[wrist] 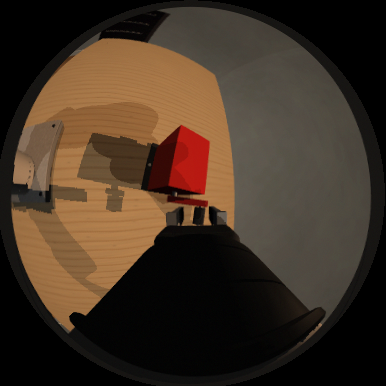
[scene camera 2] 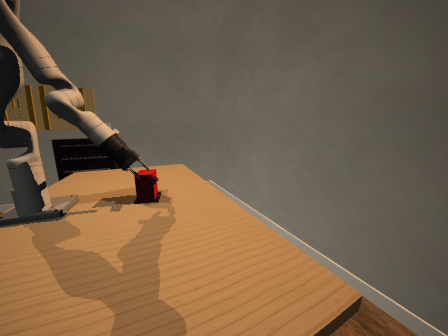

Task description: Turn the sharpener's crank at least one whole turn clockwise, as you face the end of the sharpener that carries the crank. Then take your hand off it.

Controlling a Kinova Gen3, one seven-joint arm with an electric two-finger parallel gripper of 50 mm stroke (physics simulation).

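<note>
The red box-shaped sharpener (scene camera 2: 146,186) (wrist: 189,160) stands upright on its black base. Its crank is a flat red arm (wrist: 187,201) on a short pin at the end facing my gripper. A black handle (wrist: 199,215) sticks out from the arm's right part in the wrist view. My gripper (wrist: 195,212) (scene camera 2: 142,172) is open, with one finger on each side of the handle. A gap shows between the handle and each finger. In the scene view the gripper is at the height of the sharpener's top, and the crank is small and partly hidden by the fingers.
The sharpener stands on the wooden table (scene camera 2: 240,260) (wrist: 190,70), near the table's edge beside the grey wall. The robot's base plate (scene camera 2: 70,204) (wrist: 50,145) is to the left. A black drawer cabinet (scene camera 2: 82,162) (wrist: 132,26) stands beyond the table.
</note>
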